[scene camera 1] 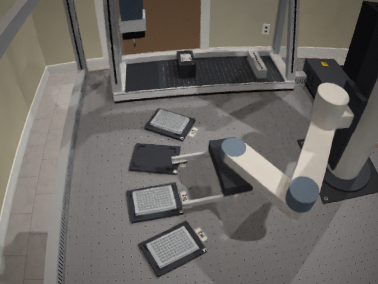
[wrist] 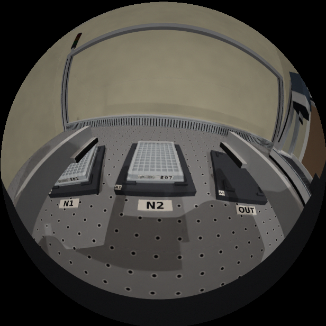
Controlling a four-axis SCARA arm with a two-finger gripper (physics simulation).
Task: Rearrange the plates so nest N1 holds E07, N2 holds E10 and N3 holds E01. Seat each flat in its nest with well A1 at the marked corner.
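Frame: origin at the arm's base, x left, y back, z up, level; metres.
Where they show: gripper, fingertip midpoint: [scene camera 1: 176, 181]; arm's base at its link origin: [scene camera 1: 341, 167].
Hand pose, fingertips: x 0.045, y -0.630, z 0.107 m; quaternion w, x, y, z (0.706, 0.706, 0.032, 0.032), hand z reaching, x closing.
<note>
Things, the pixels of their top centre, and the offset from my fingertips. "spot": a spot on its surface instead.
- facing nest N2 at its top centre: [scene camera 1: 154, 200] dx +0.011, dy -0.075, dz -0.076 m
- Plate E07 at its top centre: [scene camera 1: 153, 198] dx +0.011, dy -0.075, dz -0.068 m
- Plate E01 at its top centre: [scene camera 1: 172, 245] dx +0.178, dy -0.034, dz -0.068 m
- nest N1 at its top centre: [scene camera 1: 172, 246] dx +0.178, dy -0.034, dz -0.077 m
- third plate at its top centre: [scene camera 1: 169, 120] dx -0.332, dy +0.004, dz -0.068 m
- nest N3 at its top centre: [scene camera 1: 169, 121] dx -0.332, dy +0.004, dz -0.076 m
- OUT nest at its top centre: [scene camera 1: 155, 156] dx -0.169, dy -0.060, dz -0.076 m
- pale strip block at a spot on its surface: [scene camera 1: 257, 64] spot: dx -0.575, dy +0.415, dz +0.000 m
- dark grey box at a spot on its surface: [scene camera 1: 325, 75] spot: dx -0.455, dy +0.709, dz +0.021 m
My gripper [scene camera 1: 179, 181] [wrist: 159, 131] is open and empty, facing nest N2 [scene camera 1: 155, 217] [wrist: 150, 190] from its label side. One finger is by the OUT nest's label side, the other by N2's label. Plate E07 [scene camera 1: 155, 200] [wrist: 156, 157] lies flat in N2. Plate E01 [scene camera 1: 173, 247] [wrist: 77, 167] lies in nest N1 [scene camera 1: 177, 262] [wrist: 75, 190], partly hidden by a finger in the wrist view. A third plate [scene camera 1: 172, 121], its label unreadable, lies in nest N3 [scene camera 1: 162, 132]. The plates' A1 wells are too small to tell.
The OUT nest [scene camera 1: 155, 158] [wrist: 237, 180] between N2 and N3 holds no plate. A framed deck with a black box [scene camera 1: 186, 64] and a pale strip block [scene camera 1: 257, 64] stands at the back. A dark grey box [scene camera 1: 325, 75] stands at the back right.
</note>
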